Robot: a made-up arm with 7 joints. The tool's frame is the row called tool. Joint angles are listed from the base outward. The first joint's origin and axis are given. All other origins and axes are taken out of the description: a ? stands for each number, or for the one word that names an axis. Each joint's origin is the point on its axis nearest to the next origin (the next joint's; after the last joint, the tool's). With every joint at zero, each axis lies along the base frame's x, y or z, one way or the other. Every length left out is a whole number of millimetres.
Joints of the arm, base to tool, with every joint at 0 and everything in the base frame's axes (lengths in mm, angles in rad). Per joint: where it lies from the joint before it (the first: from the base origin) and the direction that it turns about. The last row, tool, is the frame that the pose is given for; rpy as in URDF.
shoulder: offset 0 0 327 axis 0 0 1
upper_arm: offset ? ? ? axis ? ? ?
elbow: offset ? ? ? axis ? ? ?
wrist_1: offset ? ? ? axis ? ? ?
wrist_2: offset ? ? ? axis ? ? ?
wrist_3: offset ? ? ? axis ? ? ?
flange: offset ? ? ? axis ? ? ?
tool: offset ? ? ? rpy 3.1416 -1.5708 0
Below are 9 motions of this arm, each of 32 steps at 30 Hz.
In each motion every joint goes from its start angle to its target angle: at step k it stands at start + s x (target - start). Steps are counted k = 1, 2, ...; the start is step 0. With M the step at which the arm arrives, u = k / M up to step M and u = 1 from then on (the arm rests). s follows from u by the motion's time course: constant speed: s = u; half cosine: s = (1 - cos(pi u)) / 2; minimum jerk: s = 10 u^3 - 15 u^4 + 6 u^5.
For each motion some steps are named. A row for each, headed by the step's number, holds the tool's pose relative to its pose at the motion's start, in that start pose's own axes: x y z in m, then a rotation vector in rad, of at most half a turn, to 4 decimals.
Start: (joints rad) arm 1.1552 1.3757 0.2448 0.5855 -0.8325 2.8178 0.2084
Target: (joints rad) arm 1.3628 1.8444 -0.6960 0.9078 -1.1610 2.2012 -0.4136
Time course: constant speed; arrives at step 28
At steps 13, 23, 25, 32:
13: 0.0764 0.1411 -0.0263 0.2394 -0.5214 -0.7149
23: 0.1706 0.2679 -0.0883 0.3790 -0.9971 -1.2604
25: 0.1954 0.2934 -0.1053 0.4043 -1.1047 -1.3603
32: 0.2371 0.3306 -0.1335 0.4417 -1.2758 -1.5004

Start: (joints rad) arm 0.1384 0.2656 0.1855 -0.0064 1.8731 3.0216 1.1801
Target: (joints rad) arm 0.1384 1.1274 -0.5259 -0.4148 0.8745 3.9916 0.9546
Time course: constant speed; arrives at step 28
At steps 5, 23, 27, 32:
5: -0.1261 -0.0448 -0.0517 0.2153 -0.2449 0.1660
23: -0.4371 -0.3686 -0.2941 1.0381 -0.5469 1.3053
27: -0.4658 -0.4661 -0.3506 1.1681 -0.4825 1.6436
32: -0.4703 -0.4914 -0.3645 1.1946 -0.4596 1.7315

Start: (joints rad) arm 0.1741 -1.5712 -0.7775 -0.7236 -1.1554 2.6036 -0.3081
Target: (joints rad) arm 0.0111 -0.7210 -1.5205 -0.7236 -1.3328 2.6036 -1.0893
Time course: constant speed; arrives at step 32
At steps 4, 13, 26, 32:
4: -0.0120 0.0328 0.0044 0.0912 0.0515 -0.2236
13: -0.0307 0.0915 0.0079 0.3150 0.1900 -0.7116
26: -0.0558 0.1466 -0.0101 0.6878 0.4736 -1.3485
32: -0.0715 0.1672 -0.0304 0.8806 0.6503 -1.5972

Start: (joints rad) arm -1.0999 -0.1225 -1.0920 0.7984 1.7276 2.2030 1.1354
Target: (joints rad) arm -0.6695 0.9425 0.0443 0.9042 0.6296 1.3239 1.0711
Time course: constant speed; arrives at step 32
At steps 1, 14, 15, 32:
1: -0.0117 -0.0041 -0.0017 -0.0412 -0.0167 0.0212
14: -0.1732 -0.1186 -0.0209 -0.4794 -0.3831 0.3214
15: -0.1847 -0.1333 -0.0218 -0.5022 -0.4216 0.3444
32: -0.2549 -0.5136 -0.0222 -0.5280 -1.1765 0.6133

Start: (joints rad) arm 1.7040 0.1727 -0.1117 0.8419 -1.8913 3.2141 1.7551
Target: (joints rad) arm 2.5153 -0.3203 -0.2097 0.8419 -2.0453 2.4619 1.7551
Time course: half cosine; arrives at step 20
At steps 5, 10, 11, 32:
5: -0.0309 0.0279 0.0497 -0.0080 0.0551 0.0451
10: -0.0829 0.0576 0.2083 -0.0067 0.1390 0.1468
11: -0.0895 0.0554 0.2485 -0.0030 0.1491 0.1655
32: -0.0931 -0.0201 0.4733 0.0314 0.1661 0.2259

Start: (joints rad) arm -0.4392 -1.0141 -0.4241 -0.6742 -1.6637 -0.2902 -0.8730
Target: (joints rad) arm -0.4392 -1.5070 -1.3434 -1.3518 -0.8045 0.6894 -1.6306
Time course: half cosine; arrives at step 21
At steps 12, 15, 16, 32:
12: -0.2058 -0.1996 -0.2813 -0.9058 0.8178 -0.3248
15: -0.3099 -0.2954 -0.3353 -1.2873 1.0771 -0.3746
16: -0.3407 -0.3220 -0.3441 -1.3955 1.1474 -0.3766
32: -0.4182 -0.3856 -0.3537 -1.6620 1.3187 -0.3535

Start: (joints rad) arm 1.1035 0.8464 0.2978 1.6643 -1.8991 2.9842 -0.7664
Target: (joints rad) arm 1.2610 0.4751 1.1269 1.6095 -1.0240 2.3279 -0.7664
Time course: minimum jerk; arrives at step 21
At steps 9, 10, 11, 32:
9: 0.0051 0.0340 0.1201 -0.3480 -0.1605 0.1303
10: 0.0085 0.0478 0.1440 -0.4270 -0.1920 0.1875
11: 0.0125 0.0636 0.1662 -0.5045 -0.2195 0.2554
32: 0.0388 0.1656 0.2407 -0.8318 -0.2526 0.7274

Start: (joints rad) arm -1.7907 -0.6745 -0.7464 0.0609 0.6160 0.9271 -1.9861
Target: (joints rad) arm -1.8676 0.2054 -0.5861 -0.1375 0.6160 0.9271 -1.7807
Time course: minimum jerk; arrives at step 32
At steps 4, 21, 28, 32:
4: -0.0053 0.0091 -0.0088 -0.0154 -0.0059 0.0054
21: -0.1544 0.2729 -0.5718 -0.7758 -0.2209 0.1841
28: -0.1508 0.2781 -0.7538 -0.9948 -0.2574 0.2025
32: -0.1497 0.2772 -0.7677 -1.0117 -0.2597 0.2033

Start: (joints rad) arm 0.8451 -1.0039 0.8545 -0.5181 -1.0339 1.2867 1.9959
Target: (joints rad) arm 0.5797 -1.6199 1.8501 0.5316 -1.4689 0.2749 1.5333
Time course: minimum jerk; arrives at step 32
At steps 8, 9, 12, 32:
8: 0.0132 0.1000 0.0463 -0.2579 0.0412 -0.0635
9: 0.0179 0.1354 0.0583 -0.3456 0.0509 -0.0843
12: 0.0354 0.2709 0.0862 -0.6730 0.0662 -0.1566
32: 0.0184 0.7392 -0.0576 -1.9853 -0.4812 -0.3024

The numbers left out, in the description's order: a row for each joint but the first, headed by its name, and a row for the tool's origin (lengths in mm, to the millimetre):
upper_arm: xyz 0 -51 0, axis 0 -1 0
elbow: xyz 0 0 296, axis 0 0 1
wrist_1: xyz 18 57 0, axis 0 1 0
wrist_2: xyz -24 0 533, axis 0 0 1
wrist_3: xyz 0 -92 0, axis 0 -1 0
flange: xyz 9 0 68, axis 1 0 0
tool: xyz 0 0 0

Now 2 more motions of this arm.
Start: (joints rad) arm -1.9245 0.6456 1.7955 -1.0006 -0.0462 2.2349 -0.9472
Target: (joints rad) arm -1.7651 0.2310 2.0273 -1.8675 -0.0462 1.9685 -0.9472
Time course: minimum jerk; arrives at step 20
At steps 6, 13, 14, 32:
6: -0.0005 0.1006 0.0417 -0.1339 0.0274 -0.0746
13: 0.1015 0.4637 0.0536 -0.6020 0.1716 -0.3848
14: 0.1238 0.4995 0.0410 -0.6546 0.1935 -0.4256
32: 0.1803 0.5693 0.0031 -0.7700 0.2469 -0.5206

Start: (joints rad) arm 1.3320 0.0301 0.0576 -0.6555 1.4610 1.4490 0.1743
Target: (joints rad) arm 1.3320 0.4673 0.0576 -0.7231 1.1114 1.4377 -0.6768
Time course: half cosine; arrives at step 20
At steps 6, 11, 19, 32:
6: -0.0012 -0.0842 0.0180 0.0948 0.0005 -0.2562
11: -0.0068 -0.2393 0.0275 0.2629 0.0634 -0.7152
19: -0.0178 -0.4105 0.0025 0.4261 0.2297 -1.2137
32: -0.0180 -0.4130 0.0019 0.4282 0.2329 -1.2210

